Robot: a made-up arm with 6 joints.
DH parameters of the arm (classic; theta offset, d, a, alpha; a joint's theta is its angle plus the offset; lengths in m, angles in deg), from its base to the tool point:
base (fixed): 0 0 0 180
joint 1: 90 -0.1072 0.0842 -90
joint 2: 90 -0.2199 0.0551 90
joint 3: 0 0.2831 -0.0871 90
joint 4: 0 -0.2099 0.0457 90
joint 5: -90 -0.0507 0.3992 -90
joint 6: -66.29 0 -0.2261 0
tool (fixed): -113.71 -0.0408 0 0
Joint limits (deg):
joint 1: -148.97..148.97
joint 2: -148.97..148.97
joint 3: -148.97..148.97
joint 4: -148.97..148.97
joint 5: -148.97..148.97
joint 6: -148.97..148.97
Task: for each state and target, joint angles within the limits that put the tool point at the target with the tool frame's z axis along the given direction. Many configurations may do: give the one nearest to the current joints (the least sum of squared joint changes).
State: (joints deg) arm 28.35 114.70 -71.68 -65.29 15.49 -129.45
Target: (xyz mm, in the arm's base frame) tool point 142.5 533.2 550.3 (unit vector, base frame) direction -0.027 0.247 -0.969
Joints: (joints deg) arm 68.87 74.27 -46.03 -108.21 -1.25 -148.97
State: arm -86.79 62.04 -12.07 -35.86 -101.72 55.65
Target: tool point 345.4 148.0 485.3 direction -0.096 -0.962 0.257
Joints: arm -115.28 46.45 -23.89 -45.12 -77.24 46.78
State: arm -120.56 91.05 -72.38 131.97 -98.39 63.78
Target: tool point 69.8 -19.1 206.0 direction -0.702 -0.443 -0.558
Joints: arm -103.76 96.75 -65.49 103.63 -118.35 24.14
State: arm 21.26 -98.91 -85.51 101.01 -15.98 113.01
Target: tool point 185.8 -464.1 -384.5 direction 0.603 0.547 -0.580
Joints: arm 20.58 -117.50 -101.18 62.71 17.17 106.92
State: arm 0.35 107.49 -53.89 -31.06 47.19 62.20
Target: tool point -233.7 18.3 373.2 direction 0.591 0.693 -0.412
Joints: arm 15.84 60.12 -32.86 -50.41 2.32 106.40
